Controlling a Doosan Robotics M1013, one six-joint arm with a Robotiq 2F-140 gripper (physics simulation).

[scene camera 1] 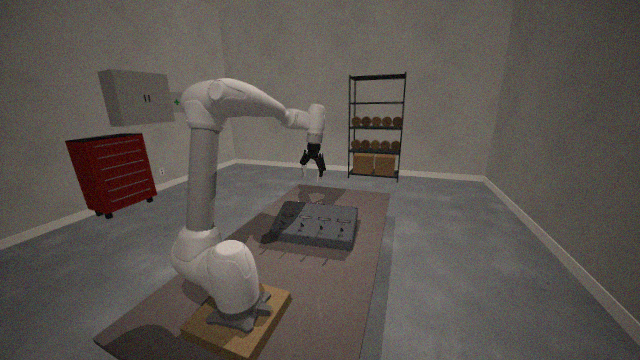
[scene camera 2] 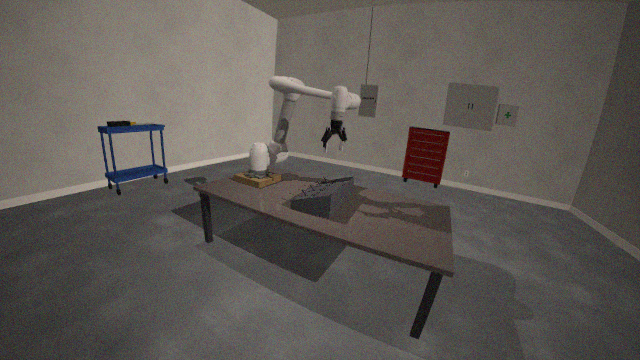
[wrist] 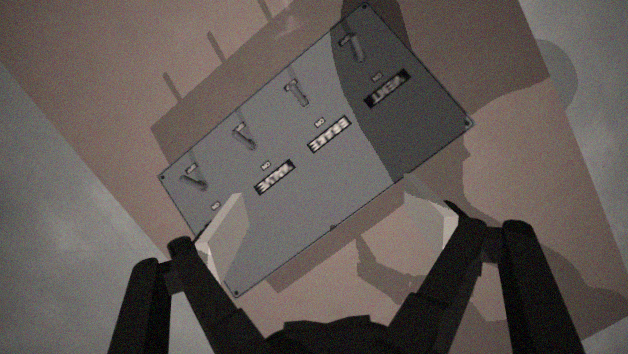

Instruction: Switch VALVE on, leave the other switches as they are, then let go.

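Where they show: gripper, fingertip midpoint: (scene camera 1: 311, 179) (scene camera 2: 332, 151) (wrist: 323, 200); arm's base, link origin: (scene camera 1: 240, 308) (scene camera 2: 258, 174).
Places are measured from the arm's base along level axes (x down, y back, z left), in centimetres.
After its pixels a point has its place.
Observation:
A grey switch panel (scene camera 1: 328, 237) {z -24.0, x -1.0, y -53.3 cm} (scene camera 2: 312, 205) {z -38.1, x -0.6, y -66.5 cm} (wrist: 305, 215) {z -18.8, x -8.2, y -74.3 cm} lies on the table, with four levers in a row. In the wrist view the VALVE label (wrist: 274, 177) {z -19.0, x -5.4, y -66.2 cm} shows upside down between the BRAKE label (wrist: 329, 134) {z -7.0, x -5.4, y -66.8 cm} and the left fingertip. The VALVE lever (wrist: 245, 138) {z -18.2, x -5.4, y -58.0 cm} stands beyond its label and its ON mark (wrist: 266, 165) {z -18.8, x -4.6, y -63.7 cm}; its exact lean is hard to tell. My gripper (scene camera 1: 312, 176) {z -11.1, x -30.1, y -68.0 cm} (scene camera 2: 334, 149) {z -11.1, x -30.1, y -68.0 cm} (wrist: 323, 200) {z -11.1, x -30.1, y -68.0 cm} is open and empty, high above the panel. Its left fingertip hides the label of the end lever (wrist: 194, 181) {z -30.1, x -5.3, y -57.6 cm}.
The brown table (scene camera 1: 372, 280) {z -48.8, x 5.4, y -30.9 cm} (scene camera 2: 395, 245) {z -51.5, x 5.4, y -117.9 cm} carries the panel and the arm's wooden base (scene camera 1: 270, 310) {z -11.7, x -0.1, y -1.6 cm} (scene camera 2: 260, 183) {z -14.3, x 1.7, y -12.4 cm}. Another lever (wrist: 356, 47) {z 5.0, x -5.7, y -59.1 cm} and its label (wrist: 387, 88) {z 5.0, x -5.4, y -67.2 cm} lie in shadow. A red tool cabinet (scene camera 1: 115, 172) (scene camera 2: 426, 156) and a blue cart (scene camera 2: 132, 128) stand away from the table.

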